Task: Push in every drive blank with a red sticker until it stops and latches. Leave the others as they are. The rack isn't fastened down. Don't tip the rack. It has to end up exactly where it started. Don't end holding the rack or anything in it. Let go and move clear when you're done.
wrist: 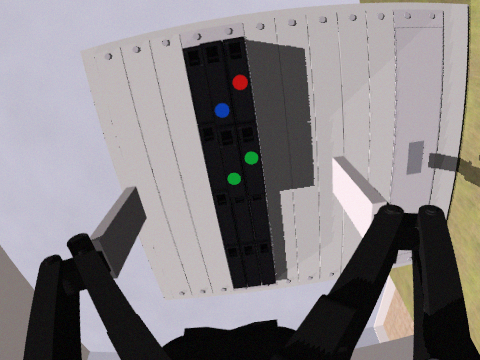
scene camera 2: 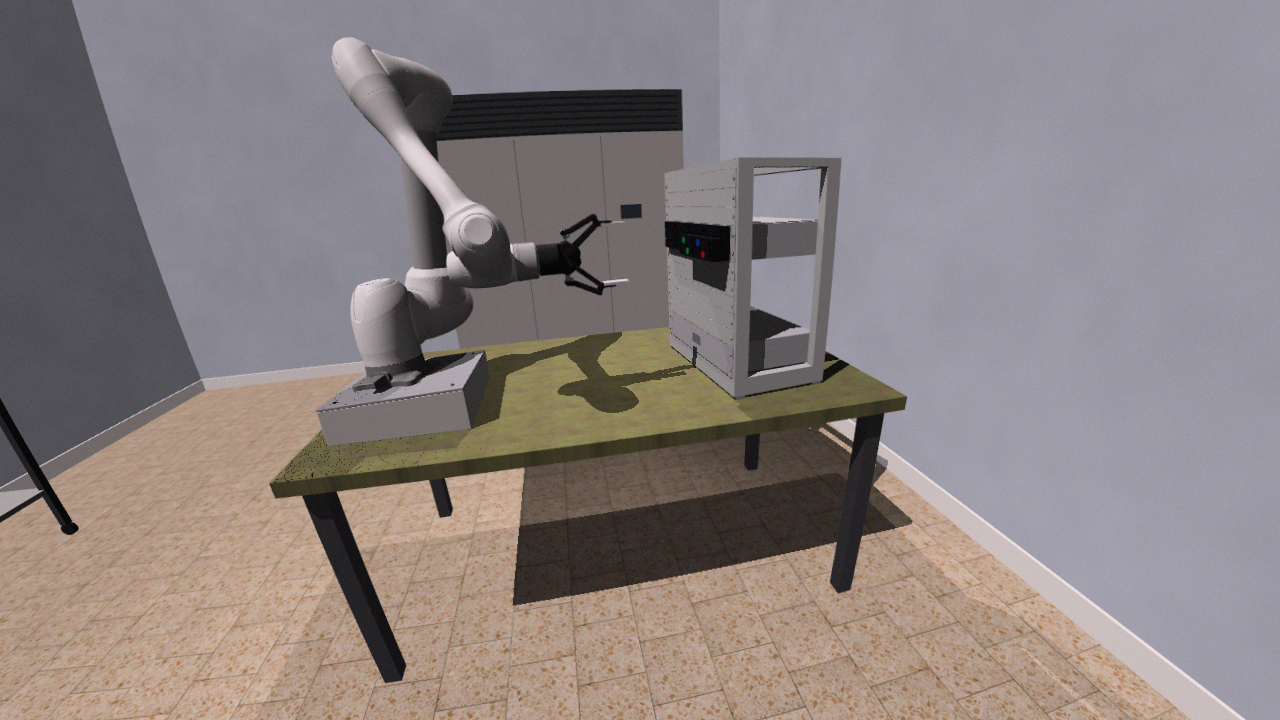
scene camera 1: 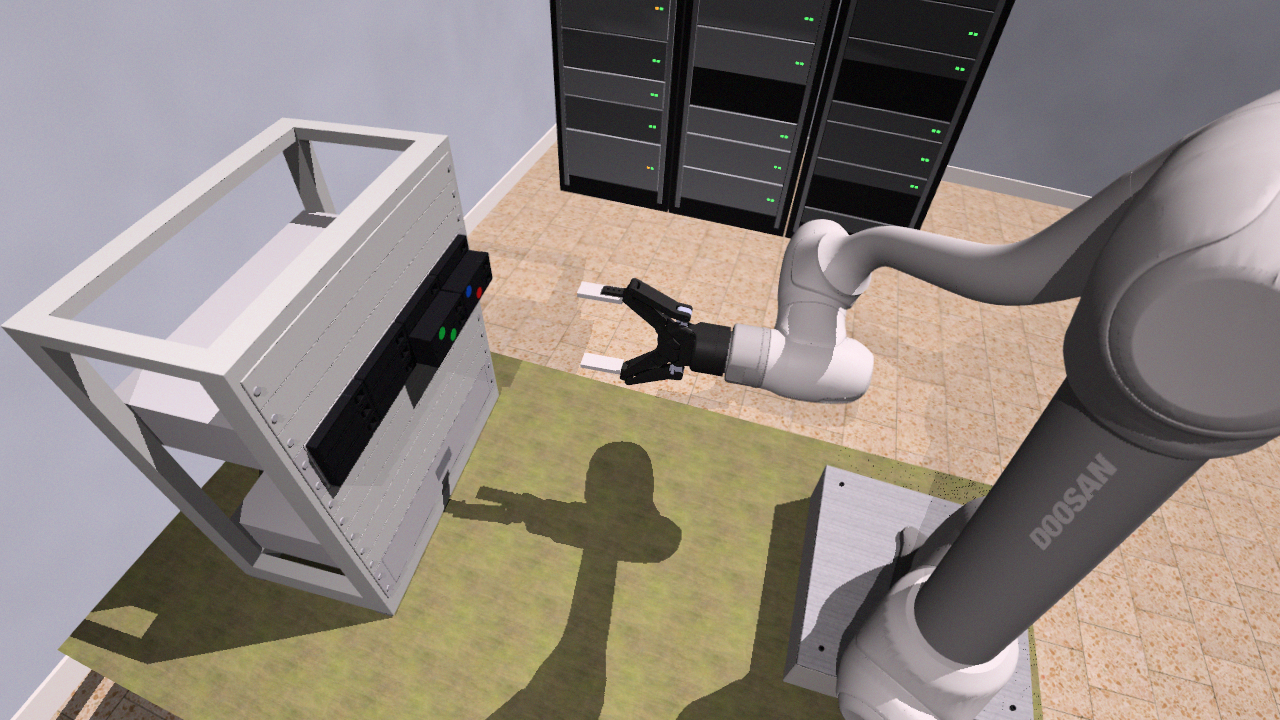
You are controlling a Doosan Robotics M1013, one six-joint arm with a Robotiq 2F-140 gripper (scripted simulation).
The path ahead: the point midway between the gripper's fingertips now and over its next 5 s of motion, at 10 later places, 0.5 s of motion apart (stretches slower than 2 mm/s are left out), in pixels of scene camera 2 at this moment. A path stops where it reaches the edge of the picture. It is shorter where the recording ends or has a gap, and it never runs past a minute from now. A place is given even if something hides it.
My gripper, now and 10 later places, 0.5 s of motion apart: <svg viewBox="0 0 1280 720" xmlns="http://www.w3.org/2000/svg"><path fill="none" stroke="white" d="M626 252L630 251L645 248L663 244L668 243L670 243L677 245L682 246L688 245L690 247L687 255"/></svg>
